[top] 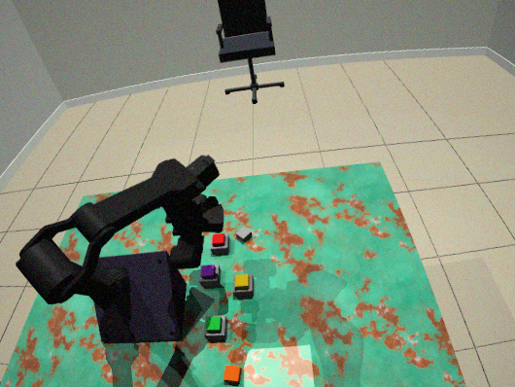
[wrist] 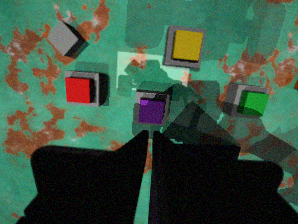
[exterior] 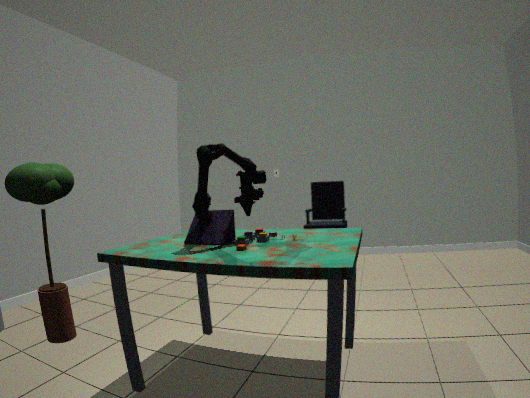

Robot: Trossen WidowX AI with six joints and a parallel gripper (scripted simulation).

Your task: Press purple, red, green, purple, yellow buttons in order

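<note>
The yellow button lies 90 mm below my gripper tip, 80 mm ahead of it and 40 mm to the right of it. Also, from my gripper tip: green button: 150 mm to the right, 90 mm below, 20 mm ahead; then red button: 100 mm to the left, 90 mm below, 20 mm ahead; then purple button: 90 mm below.
</note>
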